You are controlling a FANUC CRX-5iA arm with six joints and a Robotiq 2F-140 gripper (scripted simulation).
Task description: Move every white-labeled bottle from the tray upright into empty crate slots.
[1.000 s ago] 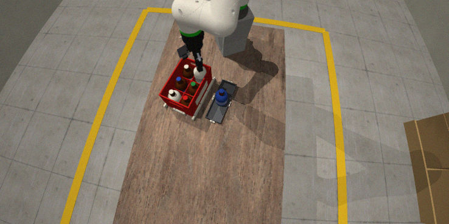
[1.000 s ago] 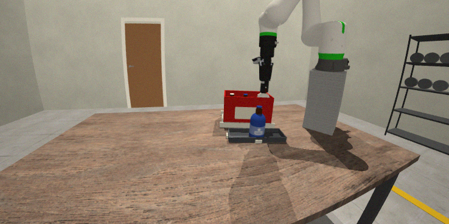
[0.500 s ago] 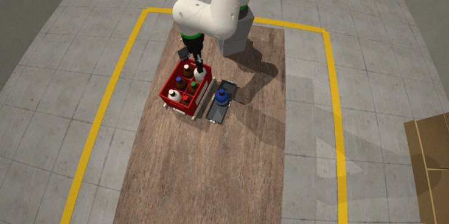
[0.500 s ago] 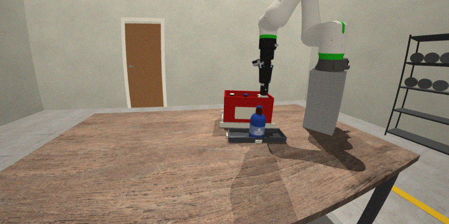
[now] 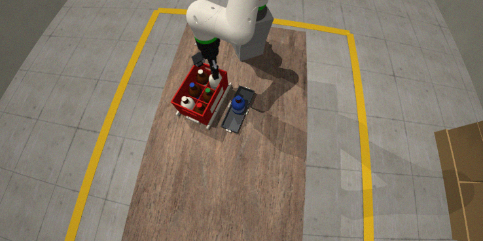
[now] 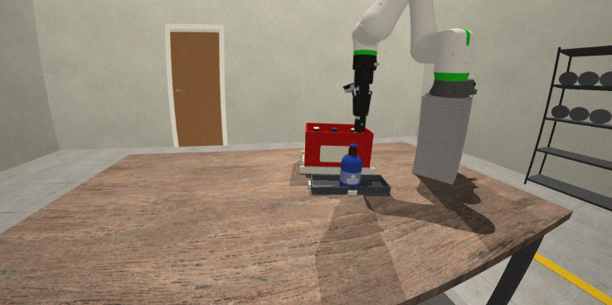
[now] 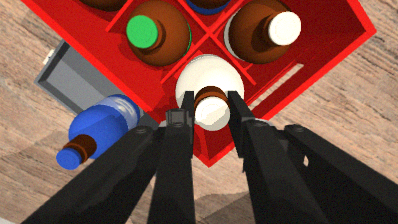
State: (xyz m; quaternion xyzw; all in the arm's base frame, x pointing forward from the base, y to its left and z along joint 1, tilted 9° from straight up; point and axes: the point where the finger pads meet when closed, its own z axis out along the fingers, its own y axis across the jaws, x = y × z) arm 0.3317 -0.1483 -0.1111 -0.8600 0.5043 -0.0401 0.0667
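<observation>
Right now the red crate is 7 cm ahead of my hand, 7 cm to the right of it and 12 cm below it. Round my hand: dark tray (11 cm ahead, 14 cm to the left, 19 cm below); blue-labeled bottle (10 cm ahead, 14 cm to the left, 12 cm below).
</observation>
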